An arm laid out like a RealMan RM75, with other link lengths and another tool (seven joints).
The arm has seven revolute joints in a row. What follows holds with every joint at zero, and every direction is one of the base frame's. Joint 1 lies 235.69 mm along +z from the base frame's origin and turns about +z. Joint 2 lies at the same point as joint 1 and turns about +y. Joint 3 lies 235.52 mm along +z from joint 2 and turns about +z. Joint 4 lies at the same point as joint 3 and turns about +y. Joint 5 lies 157.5 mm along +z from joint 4 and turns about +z. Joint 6 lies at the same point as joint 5 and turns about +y. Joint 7 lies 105.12 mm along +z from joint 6 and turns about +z. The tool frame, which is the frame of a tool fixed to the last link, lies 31 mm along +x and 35 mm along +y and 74 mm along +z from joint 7; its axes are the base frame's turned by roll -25.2, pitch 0 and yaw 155.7 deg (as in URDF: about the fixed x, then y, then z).
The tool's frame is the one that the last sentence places.
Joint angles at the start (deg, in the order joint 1, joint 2, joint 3, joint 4, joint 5, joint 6, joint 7): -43.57, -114.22, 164.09, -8.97, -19.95, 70.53, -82.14
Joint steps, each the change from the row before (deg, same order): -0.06, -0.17, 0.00, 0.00, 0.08, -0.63, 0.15; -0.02, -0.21, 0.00, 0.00, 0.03, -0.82, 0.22; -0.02, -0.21, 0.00, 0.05, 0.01, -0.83, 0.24; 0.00, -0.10, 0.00, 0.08, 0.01, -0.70, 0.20; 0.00, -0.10, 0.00, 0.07, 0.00, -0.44, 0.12; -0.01, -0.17, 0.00, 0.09, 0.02, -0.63, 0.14; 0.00, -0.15, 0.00, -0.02, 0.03, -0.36, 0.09
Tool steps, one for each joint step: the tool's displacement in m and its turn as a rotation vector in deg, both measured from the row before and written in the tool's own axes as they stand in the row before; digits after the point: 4 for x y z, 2 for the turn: 0.0005, 0.0004, 0.0017, -0.47, -0.08, 0.12; 0.0006, 0.0008, 0.0021, -0.64, -0.15, 0.08; 0.0007, 0.0006, 0.0021, -0.60, -0.15, 0.08; 0.0003, 0.0009, 0.0016, -0.54, -0.15, 0.07; 0.0004, 0.0003, 0.0011, -0.29, -0.06, 0.02; 0.0008, 0.0002, 0.0016, -0.41, -0.05, 0.02; 0.0007, 0.0002, 0.0011, -0.27, -0.02, 0.03
